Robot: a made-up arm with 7 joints.
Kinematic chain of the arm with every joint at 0, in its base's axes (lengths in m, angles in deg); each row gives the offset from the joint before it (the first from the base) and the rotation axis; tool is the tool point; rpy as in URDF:
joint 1: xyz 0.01 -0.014 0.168 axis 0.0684 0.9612 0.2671
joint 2: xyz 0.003 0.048 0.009 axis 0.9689 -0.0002 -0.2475
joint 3: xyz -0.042 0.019 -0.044 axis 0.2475 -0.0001 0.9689
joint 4: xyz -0.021 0.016 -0.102 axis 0.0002 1 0
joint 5: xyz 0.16 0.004 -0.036 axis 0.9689 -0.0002 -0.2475
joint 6: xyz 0.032 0.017 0.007 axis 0.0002 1 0
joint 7: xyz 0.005 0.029 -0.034 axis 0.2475 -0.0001 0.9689
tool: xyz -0.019 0.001 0.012 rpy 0 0 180
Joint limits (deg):
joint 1: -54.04..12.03
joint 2: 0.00..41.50
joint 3: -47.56..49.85
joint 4: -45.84..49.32
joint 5: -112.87..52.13
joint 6: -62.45..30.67
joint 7: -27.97..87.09
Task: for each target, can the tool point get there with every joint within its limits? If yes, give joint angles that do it. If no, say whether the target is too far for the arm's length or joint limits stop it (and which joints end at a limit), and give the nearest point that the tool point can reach.
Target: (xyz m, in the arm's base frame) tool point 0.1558 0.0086 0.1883
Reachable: yes | joints -31.79 25.84 -26.98 -38.69 5.39 -21.05 77.85
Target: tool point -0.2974 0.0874 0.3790
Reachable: no: joint limits stop it (at a limit: joint 1, joint 2, joint 3, joint 4, joint 5, joint 6, joint 7) | nearest point -0.0303 0.1320 0.2789 | short by 0.289 m
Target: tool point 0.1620 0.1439 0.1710
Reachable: yes | joints -35.08 12.48 27.65 -35.43 -74.01 1.77 26.84
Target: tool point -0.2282 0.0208 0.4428
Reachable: no: joint limits stop it (at a limit: joint 1, joint 2, joint 3, joint 4, joint 5, joint 6, joint 7) | nearest point -0.0303 0.1320 0.2789 | short by 0.280 m
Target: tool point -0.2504 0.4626 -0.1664
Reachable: no: too far | nearest point -0.1153 0.2995 -0.0504 | short by 0.242 m
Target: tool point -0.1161 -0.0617 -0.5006
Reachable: no: too far | nearest point -0.0539 -0.0088 -0.1736 | short by 0.337 m
